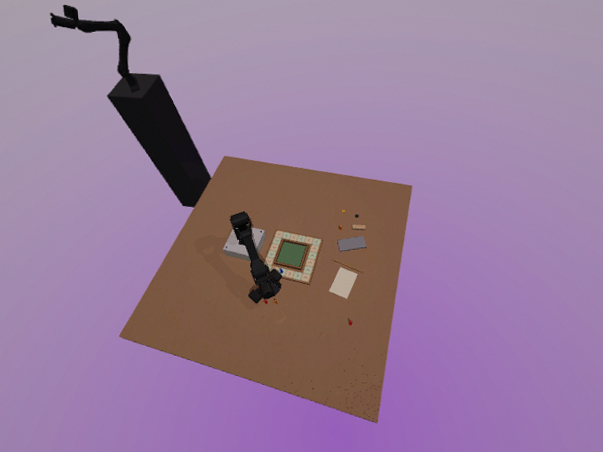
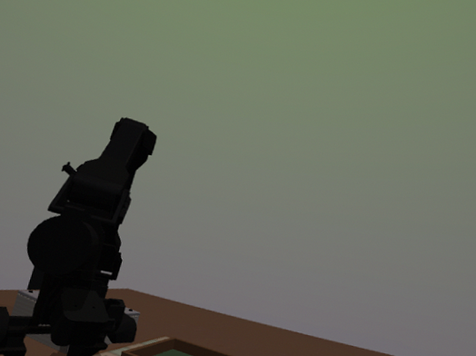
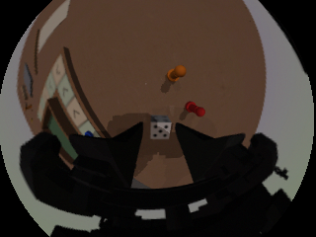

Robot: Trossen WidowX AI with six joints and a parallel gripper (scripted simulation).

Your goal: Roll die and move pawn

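My gripper tip is 12 cm to the right of the blue pawn, 4 cm short of it and 2 cm below it. The rest, counted from my gripper tip: cream card: 38 cm ahead, 12 cm to the left, 1 cm below; white die: right at my gripper tip; green dice tray: 23 cm to the left, 7 cm ahead.
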